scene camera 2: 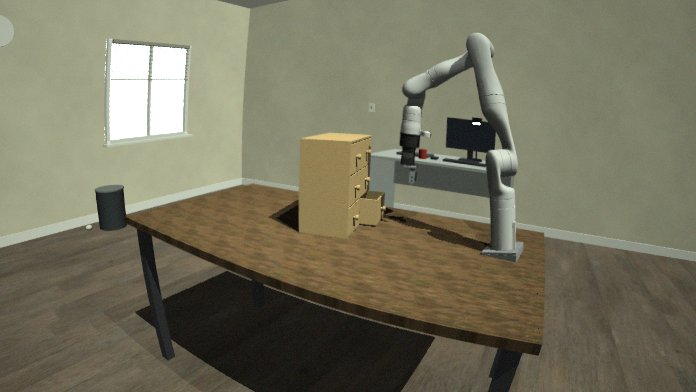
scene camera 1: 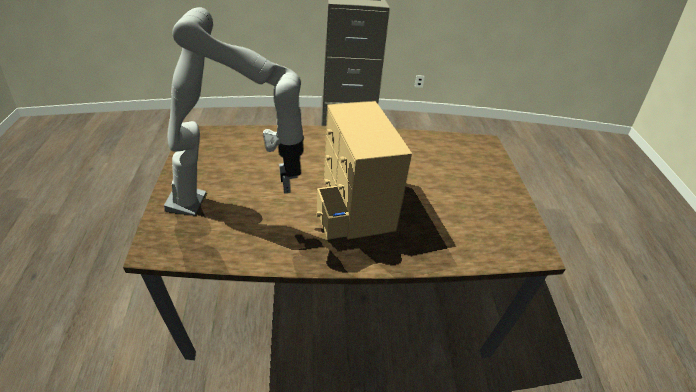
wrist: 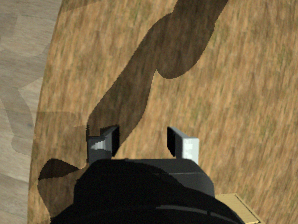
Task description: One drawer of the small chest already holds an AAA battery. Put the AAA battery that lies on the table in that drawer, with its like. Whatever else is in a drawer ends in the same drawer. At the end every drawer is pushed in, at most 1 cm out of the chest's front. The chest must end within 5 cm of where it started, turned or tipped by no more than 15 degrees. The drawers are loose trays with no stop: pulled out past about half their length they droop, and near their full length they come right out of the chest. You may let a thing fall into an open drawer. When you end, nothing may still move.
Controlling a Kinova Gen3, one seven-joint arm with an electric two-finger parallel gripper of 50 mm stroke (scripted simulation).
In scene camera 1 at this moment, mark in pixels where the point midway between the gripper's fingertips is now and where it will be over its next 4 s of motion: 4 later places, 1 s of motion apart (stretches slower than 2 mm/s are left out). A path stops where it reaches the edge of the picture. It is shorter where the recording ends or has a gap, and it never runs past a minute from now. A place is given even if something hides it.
The gripper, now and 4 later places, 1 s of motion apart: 285, 186; 284, 185; 262, 185; 266, 180; 285, 166
